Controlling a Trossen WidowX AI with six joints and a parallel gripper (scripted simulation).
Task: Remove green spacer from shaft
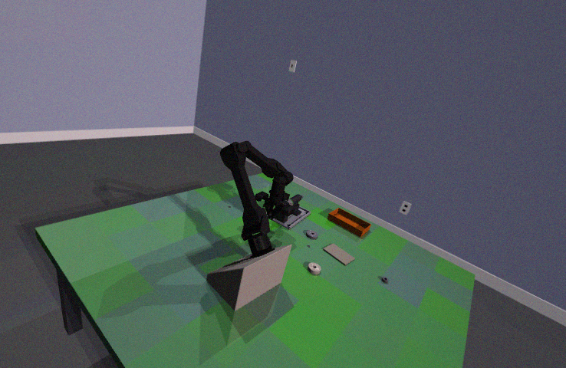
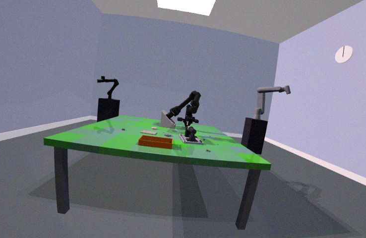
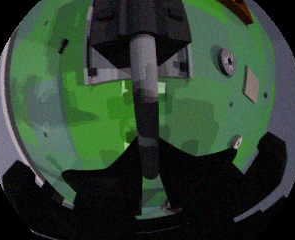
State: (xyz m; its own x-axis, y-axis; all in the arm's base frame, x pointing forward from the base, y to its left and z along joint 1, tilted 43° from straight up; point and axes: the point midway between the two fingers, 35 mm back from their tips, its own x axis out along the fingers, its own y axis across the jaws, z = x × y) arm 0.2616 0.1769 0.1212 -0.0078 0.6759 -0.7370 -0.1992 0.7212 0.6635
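Now: the thin green spacer 15 cm ahead of my gripper tip, 3 cm to the left of it and 3 cm above it. The rest, counted from my gripper tip: white ring: 4 cm behind, 30 cm to the right, 4 cm below; then grey washer: 14 cm ahead, 15 cm to the right, 4 cm below; then flat grey plate: 14 cm ahead, 31 cm to the right, 4 cm below.
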